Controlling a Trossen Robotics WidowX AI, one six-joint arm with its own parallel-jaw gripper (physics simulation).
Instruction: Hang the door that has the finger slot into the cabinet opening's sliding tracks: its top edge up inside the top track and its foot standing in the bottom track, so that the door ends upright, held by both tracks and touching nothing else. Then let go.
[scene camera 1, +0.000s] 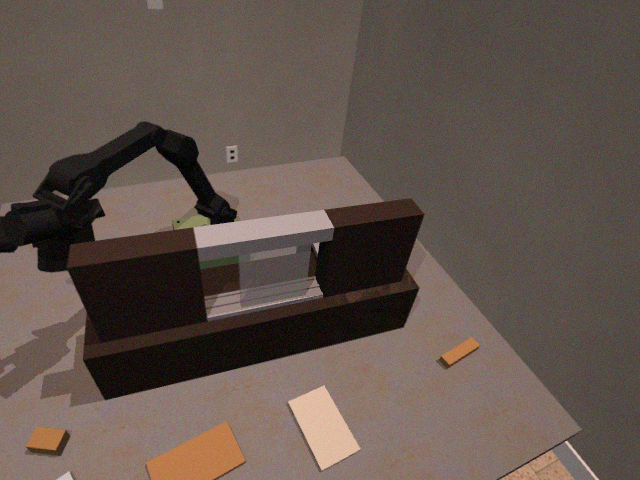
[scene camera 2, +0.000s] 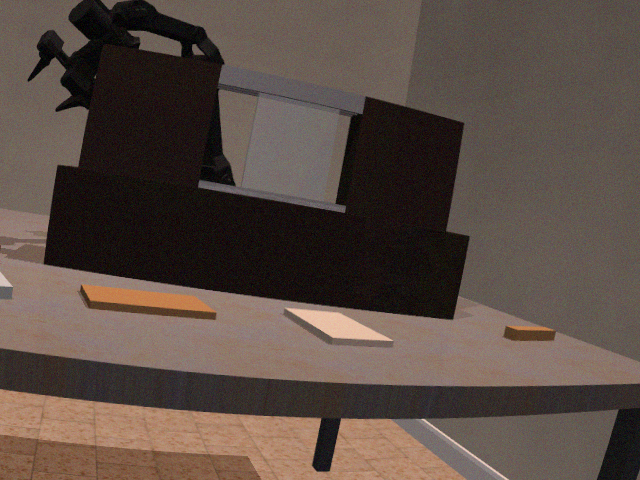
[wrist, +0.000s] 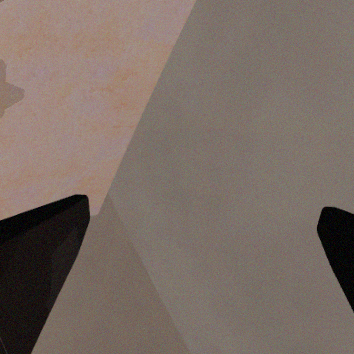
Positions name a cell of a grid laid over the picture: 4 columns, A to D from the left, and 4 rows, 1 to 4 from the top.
Labels:
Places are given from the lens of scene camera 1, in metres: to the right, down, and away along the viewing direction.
cream panel (scene camera 1: C4): 0.02, 0.43, 0.84
orange-brown panel (scene camera 1: B4): -0.21, 0.43, 0.81
grey top track (scene camera 1: B3): -0.19, 0.00, 0.73
The marked spots on the grey top track and the cream panel are 0.49 m apart.

